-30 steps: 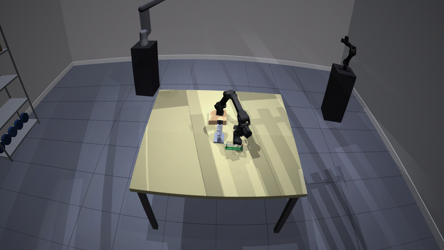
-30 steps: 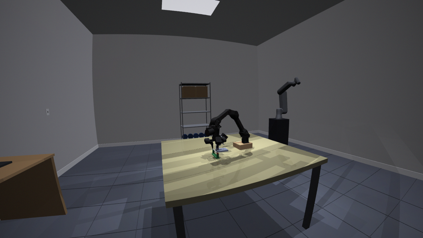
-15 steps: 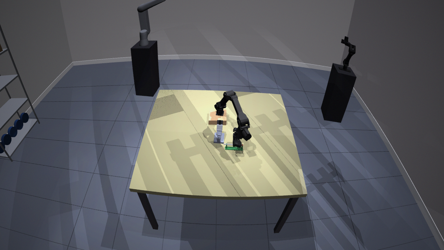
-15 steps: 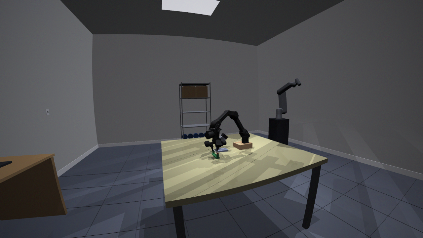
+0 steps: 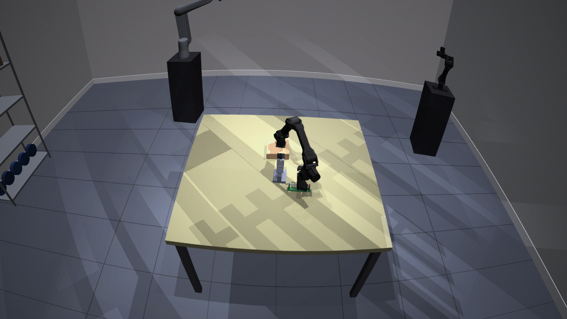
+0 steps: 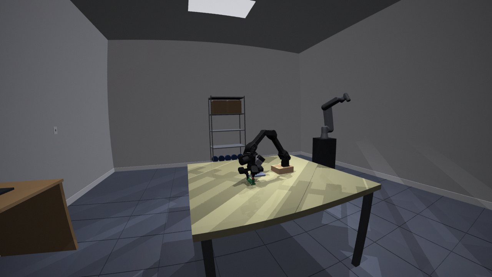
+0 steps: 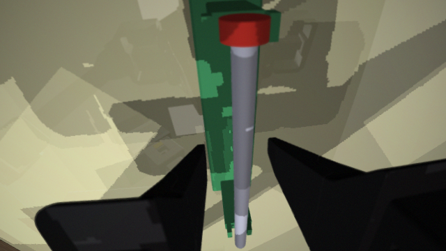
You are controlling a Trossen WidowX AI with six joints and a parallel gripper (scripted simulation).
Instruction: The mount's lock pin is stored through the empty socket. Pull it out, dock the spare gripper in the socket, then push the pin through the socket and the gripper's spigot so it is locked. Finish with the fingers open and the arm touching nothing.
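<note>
Now: the green rack 10 mm to the left of my gripper tip. Round my gripper tip: mount: 80 mm behind, 120 mm to the right, 30 mm above; spare gripper: 100 mm behind, 130 mm to the right, 100 mm above.
</note>
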